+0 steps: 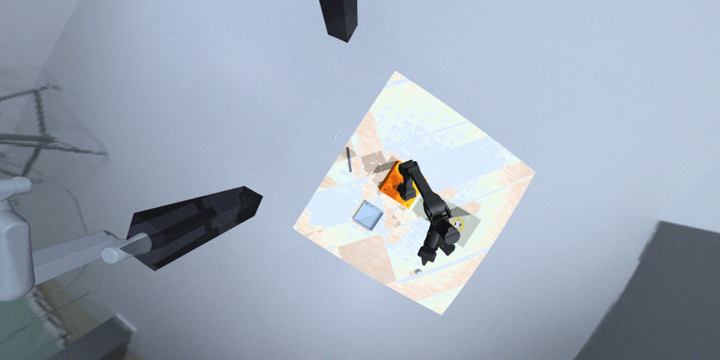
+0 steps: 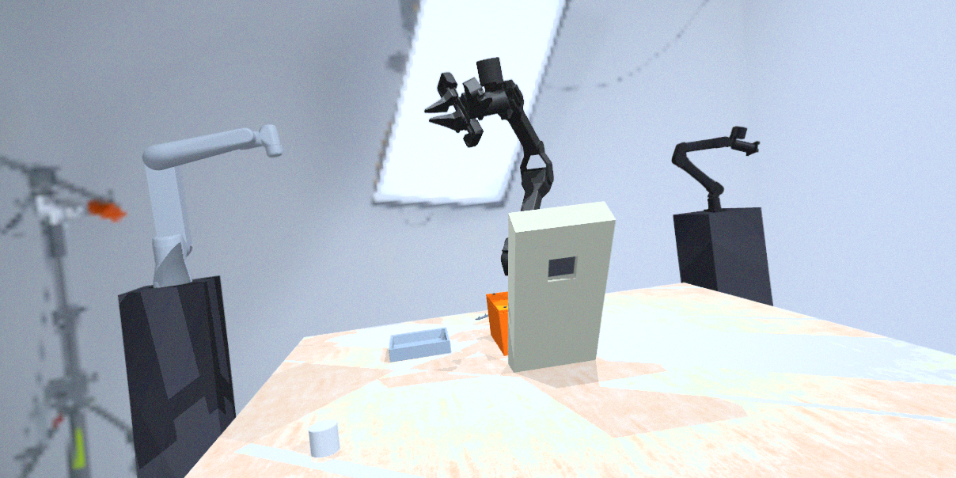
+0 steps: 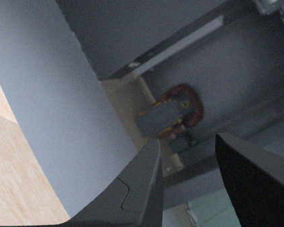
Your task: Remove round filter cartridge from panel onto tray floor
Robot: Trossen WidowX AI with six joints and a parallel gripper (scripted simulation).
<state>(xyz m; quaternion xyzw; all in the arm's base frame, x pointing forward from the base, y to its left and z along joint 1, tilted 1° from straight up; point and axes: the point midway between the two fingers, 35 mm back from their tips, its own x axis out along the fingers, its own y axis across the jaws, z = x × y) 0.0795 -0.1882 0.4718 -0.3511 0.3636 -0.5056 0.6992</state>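
Now: the grey filter cartridge 33 cm below my gripper tip, 26 cm ahead of it and 17 cm to the left of it. Round my gripper tip: pale green service panel: 40 cm below, 22 cm ahead, 18 cm to the left; then blue-grey tray: 57 cm below, 20 cm behind, 6 cm to the right.
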